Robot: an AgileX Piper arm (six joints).
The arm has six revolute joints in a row. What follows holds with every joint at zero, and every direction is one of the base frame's. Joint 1 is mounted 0.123 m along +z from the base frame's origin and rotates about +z. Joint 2 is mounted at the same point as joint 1 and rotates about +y. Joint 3 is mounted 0.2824 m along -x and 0.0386 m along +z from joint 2 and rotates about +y. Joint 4 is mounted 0.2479 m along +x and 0.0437 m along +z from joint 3 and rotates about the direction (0.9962, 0, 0.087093). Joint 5 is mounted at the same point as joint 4 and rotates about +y. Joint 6 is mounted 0.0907 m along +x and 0.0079 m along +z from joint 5 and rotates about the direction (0.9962, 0, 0.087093). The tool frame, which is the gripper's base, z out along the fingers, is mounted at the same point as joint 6; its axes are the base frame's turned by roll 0, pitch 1.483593 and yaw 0 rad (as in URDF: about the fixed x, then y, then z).
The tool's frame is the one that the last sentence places.
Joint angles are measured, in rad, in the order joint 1, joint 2, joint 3, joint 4, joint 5, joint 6. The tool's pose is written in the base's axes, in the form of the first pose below.
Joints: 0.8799, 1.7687, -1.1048, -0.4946, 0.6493, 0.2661
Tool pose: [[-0.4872, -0.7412, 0.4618, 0.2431], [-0.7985, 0.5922, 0.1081, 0.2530], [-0.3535, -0.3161, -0.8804, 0.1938], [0, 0, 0, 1]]
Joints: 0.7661, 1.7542, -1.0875, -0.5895, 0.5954, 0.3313
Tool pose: [[-0.5336, -0.6579, 0.5314, 0.2727], [-0.7422, 0.6655, 0.0786, 0.2230], [-0.4054, -0.3525, -0.8434, 0.1979], [0, 0, 0, 1]]
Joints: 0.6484, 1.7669, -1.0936, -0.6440, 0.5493, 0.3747
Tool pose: [[-0.5883, -0.5720, 0.5716, 0.3023], [-0.6764, 0.7354, 0.0398, 0.1932], [-0.4431, -0.3632, -0.8196, 0.1974], [0, 0, 0, 1]]
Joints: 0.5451, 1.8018, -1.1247, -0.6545, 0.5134, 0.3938
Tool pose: [[-0.6409, -0.4927, 0.5886, 0.3296], [-0.6053, 0.7960, 0.0073, 0.1680], [-0.4721, -0.3516, -0.8084, 0.1942], [0, 0, 0, 1]]
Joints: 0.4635, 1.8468, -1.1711, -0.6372, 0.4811, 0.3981
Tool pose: [[-0.6800, -0.4243, 0.5980, 0.3540], [-0.5350, 0.8448, -0.0089, 0.1489], [-0.5014, -0.3260, -0.8015, 0.1903], [0, 0, 0, 1]]
